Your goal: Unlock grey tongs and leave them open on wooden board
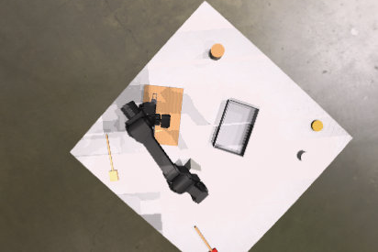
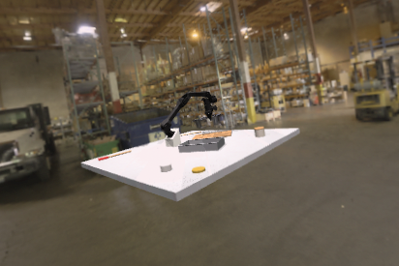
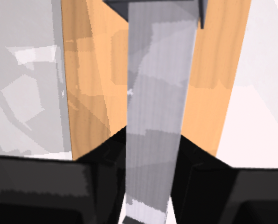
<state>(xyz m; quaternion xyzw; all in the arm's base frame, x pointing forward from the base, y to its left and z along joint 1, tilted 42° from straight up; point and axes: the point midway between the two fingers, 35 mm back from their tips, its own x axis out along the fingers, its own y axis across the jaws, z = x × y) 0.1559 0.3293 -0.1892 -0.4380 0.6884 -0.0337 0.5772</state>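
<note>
Now: gripper tip 10 mm past the wooden board, 10 mm to the left of it and 140 mm above it. Also, from my gripper tip: red-handled tool 480 mm behind, 790 mm to the right, 140 mm below; then roasting tin 220 mm ahead, 410 mm to the right, 120 mm below.
</note>
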